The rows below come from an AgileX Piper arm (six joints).
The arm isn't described. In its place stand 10 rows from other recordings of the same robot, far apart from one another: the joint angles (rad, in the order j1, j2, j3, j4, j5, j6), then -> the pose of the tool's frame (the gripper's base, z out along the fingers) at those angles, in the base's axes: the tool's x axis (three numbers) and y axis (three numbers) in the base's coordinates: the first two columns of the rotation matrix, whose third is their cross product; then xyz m.
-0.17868 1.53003 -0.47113 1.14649 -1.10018 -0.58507 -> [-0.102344 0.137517 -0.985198 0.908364 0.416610 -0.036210 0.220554 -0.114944 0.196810]
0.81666 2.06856 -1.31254 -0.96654 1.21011 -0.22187 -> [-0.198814 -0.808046 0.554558 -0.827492 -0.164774 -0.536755 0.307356 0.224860 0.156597]
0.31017 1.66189 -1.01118 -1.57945 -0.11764 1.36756 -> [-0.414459 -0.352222 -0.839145 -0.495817 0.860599 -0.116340 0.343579 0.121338 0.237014]
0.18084 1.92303 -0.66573 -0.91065 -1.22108 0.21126 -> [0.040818 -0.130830 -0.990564 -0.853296 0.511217 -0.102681 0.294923 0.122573 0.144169]
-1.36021 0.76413 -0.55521 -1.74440 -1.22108 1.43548 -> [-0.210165 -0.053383 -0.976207 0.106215 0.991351 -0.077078 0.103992 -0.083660 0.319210]
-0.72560 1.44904 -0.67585 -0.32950 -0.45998 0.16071 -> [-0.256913 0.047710 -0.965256 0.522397 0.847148 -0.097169 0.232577 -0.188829 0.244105]
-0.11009 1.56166 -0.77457 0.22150 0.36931 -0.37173 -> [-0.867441 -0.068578 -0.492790 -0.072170 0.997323 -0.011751 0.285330 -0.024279 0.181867]
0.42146 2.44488 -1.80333 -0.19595 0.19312 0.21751 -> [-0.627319 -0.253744 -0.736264 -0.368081 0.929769 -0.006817 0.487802 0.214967 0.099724]
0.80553 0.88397 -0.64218 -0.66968 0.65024 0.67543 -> [-0.492167 -0.361387 -0.791942 -0.415052 0.897106 -0.151434 0.140247 0.096647 0.295142]
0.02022 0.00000 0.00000 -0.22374 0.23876 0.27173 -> [-0.143346 0.051147 -0.988350 0.039530 0.998163 0.045922 0.055476 -0.003654 0.192151]
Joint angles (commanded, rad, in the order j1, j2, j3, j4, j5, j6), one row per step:
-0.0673, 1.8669, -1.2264, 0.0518, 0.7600, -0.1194
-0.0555, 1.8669, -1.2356, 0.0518, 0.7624, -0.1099
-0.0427, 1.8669, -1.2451, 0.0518, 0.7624, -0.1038
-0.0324, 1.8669, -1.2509, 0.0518, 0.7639, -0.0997
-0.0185, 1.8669, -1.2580, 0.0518, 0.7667, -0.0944
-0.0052, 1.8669, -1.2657, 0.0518, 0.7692, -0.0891
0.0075, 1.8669, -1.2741, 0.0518, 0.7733, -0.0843
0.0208, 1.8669, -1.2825, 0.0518, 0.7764, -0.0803
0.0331, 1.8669, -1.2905, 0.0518, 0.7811, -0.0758
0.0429, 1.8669, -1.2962, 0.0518, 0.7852, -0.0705
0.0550, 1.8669, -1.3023, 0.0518, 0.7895, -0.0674
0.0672, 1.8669, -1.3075, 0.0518, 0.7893, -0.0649
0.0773, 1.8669, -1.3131, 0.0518, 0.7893, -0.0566
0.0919, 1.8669, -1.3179, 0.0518, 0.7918, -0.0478
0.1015, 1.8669, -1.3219, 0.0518, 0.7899, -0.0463
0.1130, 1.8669, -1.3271, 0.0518, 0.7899, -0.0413
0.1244, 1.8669, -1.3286, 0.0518, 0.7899, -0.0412
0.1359, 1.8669, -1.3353, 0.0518, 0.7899, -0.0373
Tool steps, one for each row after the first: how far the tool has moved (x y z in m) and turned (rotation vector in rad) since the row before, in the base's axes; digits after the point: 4 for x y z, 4 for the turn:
0.0019, 0.0042, 0.0022, 0.0021, -0.0066, 0.0027
0.0021, 0.0046, 0.0024, 0.0012, -0.0094, 0.0069
0.0011, 0.0038, 0.0014, 0.0010, -0.0042, 0.0064
0.0012, 0.0052, 0.0017, 0.0014, -0.0042, 0.0089
0.0013, 0.0050, 0.0019, 0.0015, -0.0050, 0.0083
0.0012, 0.0048, 0.0020, 0.0015, -0.0041, 0.0083
0.0012, 0.0050, 0.0021, 0.0013, -0.0051, 0.0096
0.0009, 0.0047, 0.0019, 0.0015, -0.0031, 0.0082
0.0005, 0.0037, 0.0014, 0.0017, -0.0013, 0.0049
0.0005, 0.0046, 0.0015, 0.0011, -0.0016, 0.0093
0.0006, 0.0047, 0.0014, 0.0011, -0.0053, 0.0098
0.0007, 0.0039, 0.0015, 0.0029, -0.0051, 0.0022
0.0001, 0.0056, 0.0012, 0.0030, -0.0017, 0.0064
0.0005, 0.0037, 0.0011, 0.0010, -0.0058, 0.0081
0.0004, 0.0045, 0.0014, 0.0021, -0.0048, 0.0068
-0.0003, 0.0044, 0.0004, 0.0002, -0.0015, 0.0113
0.0005, 0.0045, 0.0018, 0.0021, -0.0063, 0.0078

